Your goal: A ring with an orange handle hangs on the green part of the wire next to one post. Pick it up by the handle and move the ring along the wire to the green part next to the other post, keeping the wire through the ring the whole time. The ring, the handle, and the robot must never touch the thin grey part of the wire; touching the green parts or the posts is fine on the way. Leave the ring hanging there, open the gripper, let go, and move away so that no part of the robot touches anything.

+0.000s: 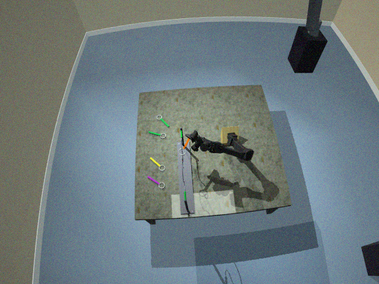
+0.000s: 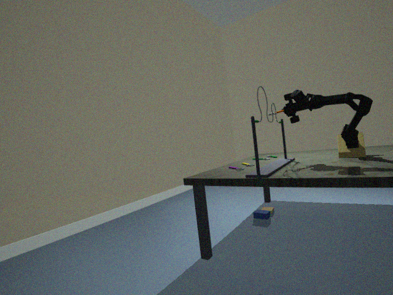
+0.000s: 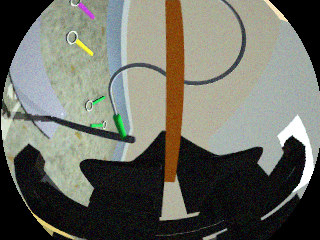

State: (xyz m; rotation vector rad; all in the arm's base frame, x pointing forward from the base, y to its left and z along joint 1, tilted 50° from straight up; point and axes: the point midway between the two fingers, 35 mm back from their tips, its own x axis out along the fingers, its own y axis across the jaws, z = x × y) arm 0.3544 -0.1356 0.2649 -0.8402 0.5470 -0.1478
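Right now my gripper tip is 1 cm short of the orange-handled ring, 9 cm to the right of it and 1 cm above it.
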